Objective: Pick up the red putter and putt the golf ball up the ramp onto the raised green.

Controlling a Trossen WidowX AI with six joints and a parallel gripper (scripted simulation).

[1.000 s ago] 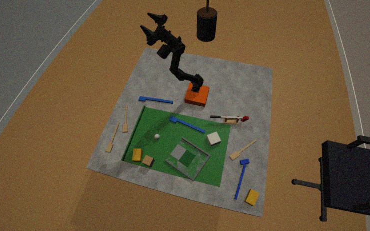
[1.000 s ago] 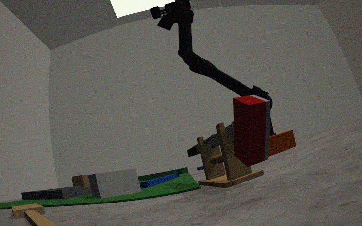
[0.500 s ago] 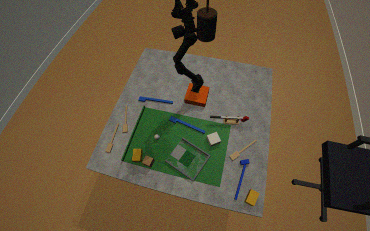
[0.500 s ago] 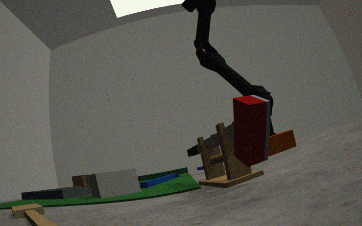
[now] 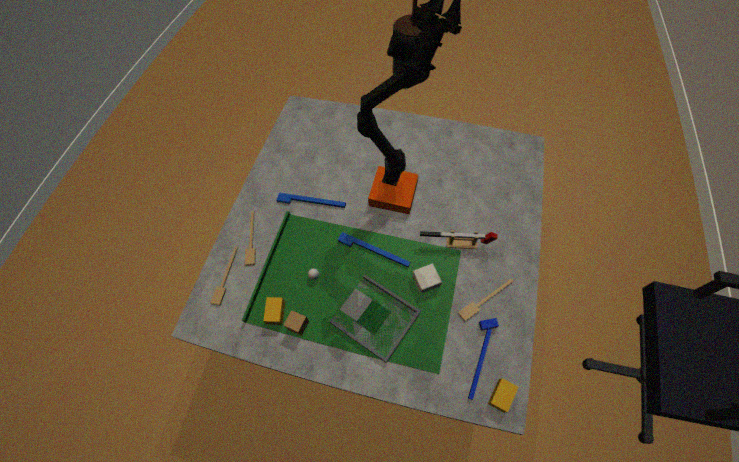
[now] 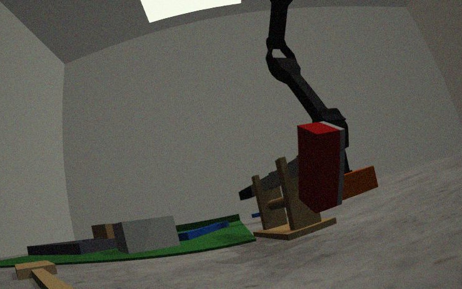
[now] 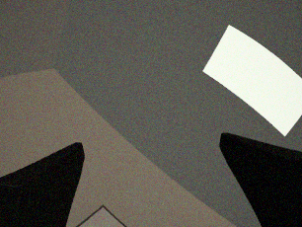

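Right now my gripper tip is 75 cm above the red putter, 31 cm short of it and 20 cm to the right of it. The rest, counted from my gripper tip: white block 78 cm below, 51 cm ahead, 12 cm to the left; white golf ball 78 cm below, 62 cm ahead, 29 cm to the right; wooden stand 77 cm below, 31 cm ahead, 22 cm to the left.
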